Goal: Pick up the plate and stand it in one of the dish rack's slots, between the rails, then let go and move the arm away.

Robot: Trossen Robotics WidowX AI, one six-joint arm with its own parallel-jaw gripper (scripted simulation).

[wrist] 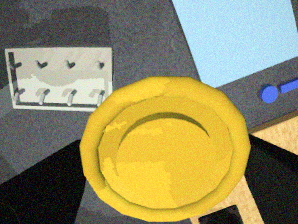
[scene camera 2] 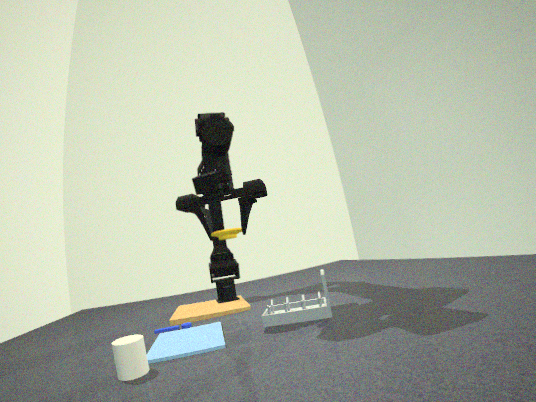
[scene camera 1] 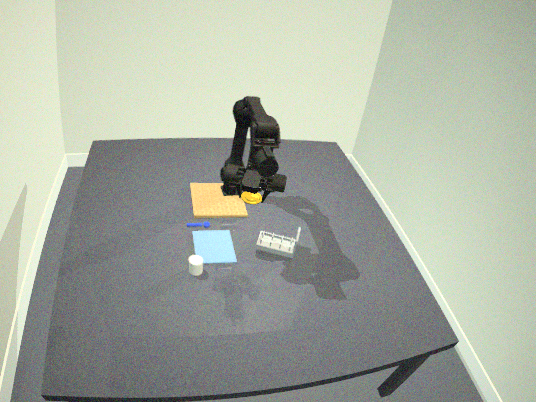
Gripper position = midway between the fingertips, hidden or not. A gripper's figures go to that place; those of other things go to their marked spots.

Labels:
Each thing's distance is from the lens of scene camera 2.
my gripper (scene camera 2: 228,237): 52 cm
grey dish rack (scene camera 2: 305,310): 49 cm
white cup (scene camera 2: 130,357): 41 cm
light blue mat (scene camera 2: 186,342): 50 cm
The marked spots on the grey dish rack and the white cup are 29 cm apart.

